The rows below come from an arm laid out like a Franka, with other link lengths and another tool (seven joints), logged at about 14 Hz.
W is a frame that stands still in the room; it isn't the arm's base.
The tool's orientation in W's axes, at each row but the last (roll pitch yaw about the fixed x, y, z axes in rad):
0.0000, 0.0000, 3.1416
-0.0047, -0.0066, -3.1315
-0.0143, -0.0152, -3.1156
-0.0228, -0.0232, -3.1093
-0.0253, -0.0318, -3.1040
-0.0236, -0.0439, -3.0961
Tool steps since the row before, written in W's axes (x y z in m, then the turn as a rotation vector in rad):
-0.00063, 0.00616, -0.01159, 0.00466, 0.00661, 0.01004
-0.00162, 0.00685, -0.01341, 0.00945, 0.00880, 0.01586
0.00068, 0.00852, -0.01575, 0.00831, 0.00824, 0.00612
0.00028, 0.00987, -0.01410, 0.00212, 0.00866, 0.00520
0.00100, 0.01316, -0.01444, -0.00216, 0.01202, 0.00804
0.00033, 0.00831, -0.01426, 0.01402, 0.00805, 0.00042
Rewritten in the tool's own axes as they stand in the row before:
0.00063, -0.00616, -0.01159, -0.00466, -0.00661, 0.01004
0.00146, -0.00680, -0.01345, -0.00943, -0.00878, 0.01588
-0.00114, -0.00827, -0.01585, -0.00843, -0.00811, 0.00613
-0.00093, -0.00953, -0.01430, -0.00228, -0.00870, 0.00506
-0.00195, -0.01275, -0.01471, 0.00196, -0.01229, 0.00767
-0.00133, -0.00795, -0.01441, -0.01434, -0.00743, 0.00088

